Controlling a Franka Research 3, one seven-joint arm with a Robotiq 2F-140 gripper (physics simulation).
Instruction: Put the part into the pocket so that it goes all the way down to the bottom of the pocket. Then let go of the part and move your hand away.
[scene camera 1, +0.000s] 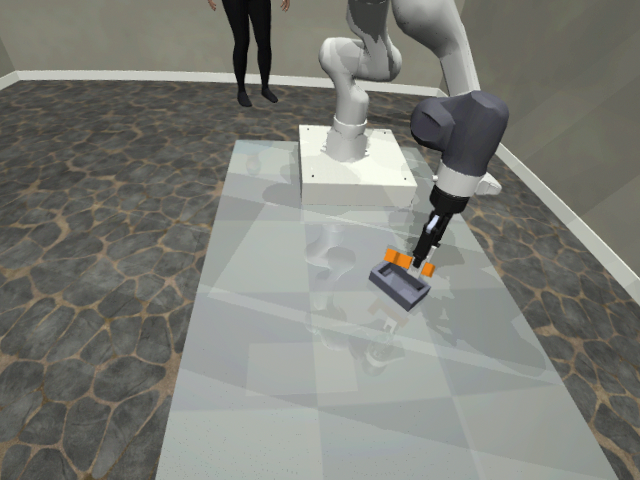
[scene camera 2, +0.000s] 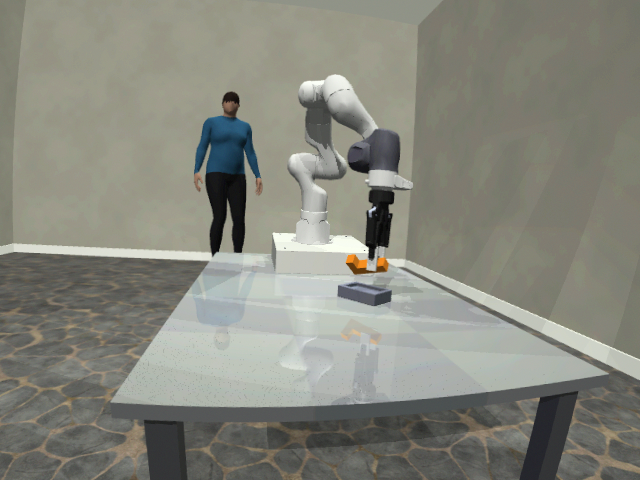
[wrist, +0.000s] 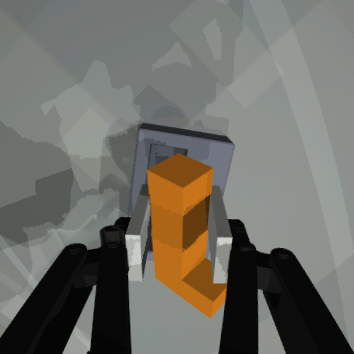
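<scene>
The orange L-shaped part (scene camera 1: 398, 257) (scene camera 2: 356, 265) (wrist: 167, 225) is held above the table, and in the wrist view it looks rolled about its long side, with an edge facing the camera. My gripper (scene camera 1: 417, 267) (scene camera 2: 375, 263) (wrist: 179, 202) is shut on the long arm of the part. The blue-grey block with the pocket (scene camera 1: 388, 289) (scene camera 2: 363, 296) (wrist: 211, 143) lies on the table. In scene camera 2 a gap shows between the part and the block. In the wrist view the part overlaps the block and hides much of the pocket; the pocket's far end shows.
The glossy table (scene camera 1: 268, 428) (scene camera 2: 248, 382) carries reflections of the arm and the part. The white robot base (scene camera 1: 356, 193) (scene camera 2: 294, 260) stands at the table's back. A person (scene camera 1: 253, 46) (scene camera 2: 226, 149) stands behind the table, to the left of the base.
</scene>
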